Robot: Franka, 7 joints.
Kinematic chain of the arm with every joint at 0, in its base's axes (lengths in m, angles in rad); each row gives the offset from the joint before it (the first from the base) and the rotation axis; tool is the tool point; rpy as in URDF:
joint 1: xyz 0 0 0.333 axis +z
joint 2: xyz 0 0 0 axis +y
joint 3: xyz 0 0 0.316 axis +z
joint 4: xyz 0.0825 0 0 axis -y
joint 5: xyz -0.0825 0 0.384 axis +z
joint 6: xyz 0 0 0 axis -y
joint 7: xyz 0.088 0 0 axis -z
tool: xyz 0 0 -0.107 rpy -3.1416 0 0
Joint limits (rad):
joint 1: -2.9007..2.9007
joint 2: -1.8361..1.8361
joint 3: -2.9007..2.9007
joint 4: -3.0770..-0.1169
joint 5: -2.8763..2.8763
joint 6: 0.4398..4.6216
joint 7: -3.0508..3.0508
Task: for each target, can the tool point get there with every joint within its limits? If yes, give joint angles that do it. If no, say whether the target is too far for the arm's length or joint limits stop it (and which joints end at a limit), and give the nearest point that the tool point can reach.
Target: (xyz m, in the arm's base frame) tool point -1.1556 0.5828 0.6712
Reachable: no: too far | nearest point -0.7411 0.3738 0.5499 | short by 0.480 m
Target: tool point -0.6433 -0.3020 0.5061
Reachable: yes | joints -1.9966 0.5163 -0.8874 -1.5243 -2.1926 2.5177 0.6112
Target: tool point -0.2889 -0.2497 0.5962
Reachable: yes | joints -2.2413 -0.5919 0.0806 -2.4641 -1.6835 1.5531 -1.9076
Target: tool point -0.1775 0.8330 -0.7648
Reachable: no: too far | nearest point -0.1165 0.5469 -0.2835 | short by 0.563 m
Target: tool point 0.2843 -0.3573 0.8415
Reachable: yes | joints 1.5760 -1.0447 -0.5076 -0.8854 2.0811 4.0818 -0.4101
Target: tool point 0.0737 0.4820 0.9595
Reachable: yes | joints -0.9166 -0.4669 1.8342 -0.6002 2.3751 3.3125 -1.7566
